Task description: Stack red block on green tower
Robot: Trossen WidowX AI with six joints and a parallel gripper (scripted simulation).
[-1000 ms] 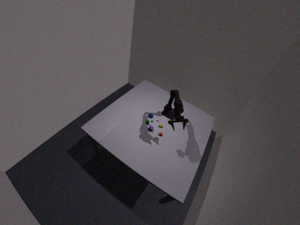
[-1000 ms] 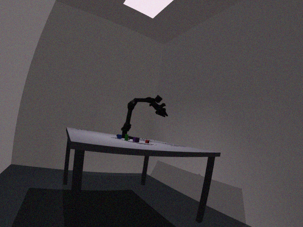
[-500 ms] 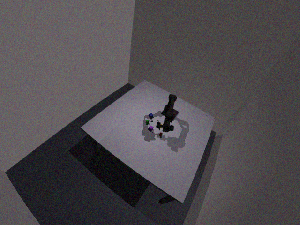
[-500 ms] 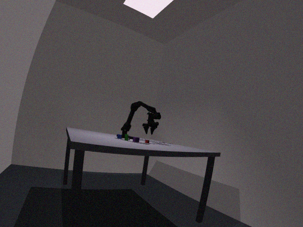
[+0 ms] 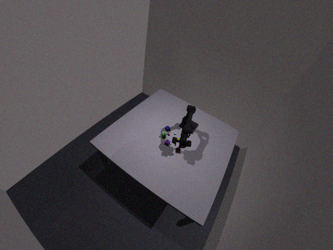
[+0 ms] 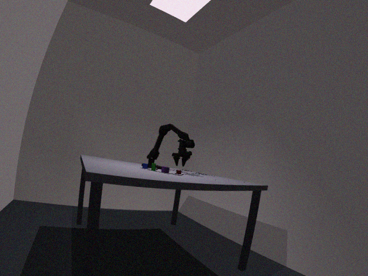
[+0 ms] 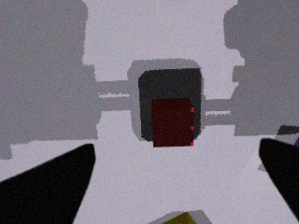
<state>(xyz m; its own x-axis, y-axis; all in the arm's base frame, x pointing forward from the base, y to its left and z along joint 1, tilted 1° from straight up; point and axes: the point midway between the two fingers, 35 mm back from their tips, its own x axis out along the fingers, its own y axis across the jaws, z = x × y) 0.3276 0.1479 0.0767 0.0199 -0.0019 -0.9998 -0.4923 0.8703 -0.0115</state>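
My gripper tip is 5 cm above the red block. The rest, counted from my gripper tip: purple block: 2 cm ahead, 13 cm to the right, 4 cm below; then blue block: 13 cm behind, 26 cm to the right, 4 cm below; then yellow block: 10 cm behind, 7 cm to the right, 5 cm below.
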